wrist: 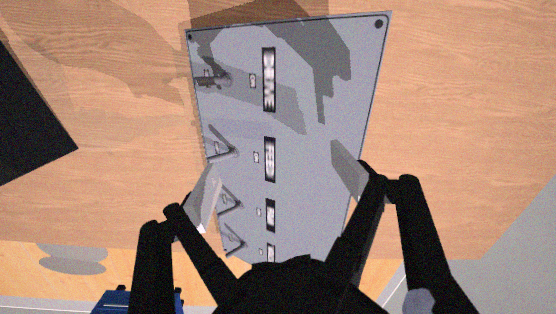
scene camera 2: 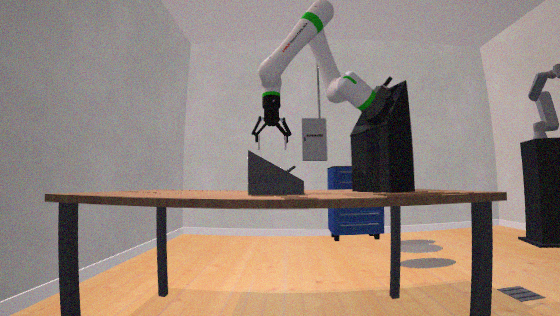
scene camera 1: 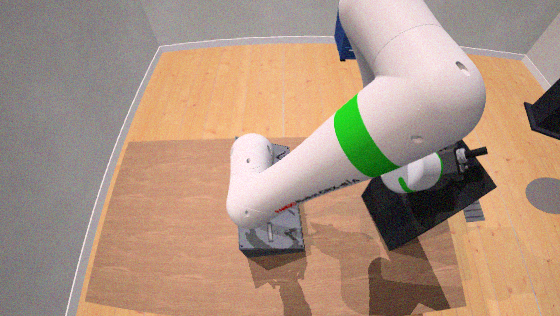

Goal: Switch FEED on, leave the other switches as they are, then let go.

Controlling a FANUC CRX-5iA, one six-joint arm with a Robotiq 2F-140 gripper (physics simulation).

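Places are measured from the arm's base along level axes (x ahead, y left, z up), in centimetres.
Pixels of known places: gripper, fingertip midpoint: (wrist: 274,163) (scene camera 2: 272,149); arm's base at its link origin: (scene camera 2: 375,108) (scene camera 1: 431,167).
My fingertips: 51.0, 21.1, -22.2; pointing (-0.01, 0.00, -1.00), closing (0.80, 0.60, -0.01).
For each thing: its middle in the pictures, then the offset to it from my fingertips, as dx, dy, dz. "*": a spot on its surface instead. Level surfaces: height alone.
- grey sloped switch panel at the middle of its body: (wrist: 275,172) (scene camera 1: 264,196) (scene camera 2: 269,179) +5.1, -8.8, -15.0
- FEED label at the middle of its body: (wrist: 270,160) +1.5, -3.9, -8.6
- FEED lever at the middle of its body: (wrist: 221,157) -5.9, -7.5, -10.2
- plate at a spot on its surface: (wrist: 256,157) * -0.6, -4.9, -9.8
- DRIVE lever at the middle of its body: (wrist: 211,80) -11.1, +3.3, -10.2
- FAN lever at the middle of its body: (wrist: 229,211) -0.6, -18.3, -10.2
- fourth lever at the middle of its body: (wrist: 235,251) +4.6, -29.1, -10.2
- wooden table at its surface level: dz -22.0
The grey sloped switch panel (scene camera 1: 259,243) (scene camera 2: 267,181) (wrist: 310,200) stands on the table. In the wrist view, the FEED label (wrist: 270,159) is near the middle, and the FEED lever (wrist: 221,155) leans left, away from its ON plate (wrist: 256,157). The DRIVE lever (wrist: 214,80), FAN lever (wrist: 229,206) and a fourth lever (wrist: 235,248) also lean away from their ON plates. My gripper (scene camera 2: 272,146) (wrist: 274,163) is open and empty, above the panel, its fingertips either side of the FEED row in the wrist view. The arm hides the gripper in scene camera 1.
The wooden table (scene camera 1: 165,225) (scene camera 2: 150,198) bears the panel and the black robot pedestal (scene camera 1: 395,230) (scene camera 2: 382,160). A blue drawer cabinet (scene camera 2: 355,220) (wrist: 115,301) stands on the floor behind the table. A grey box (scene camera 2: 314,145) hangs on the back wall. Another robot's black pedestal (scene camera 2: 542,195) is at the right.
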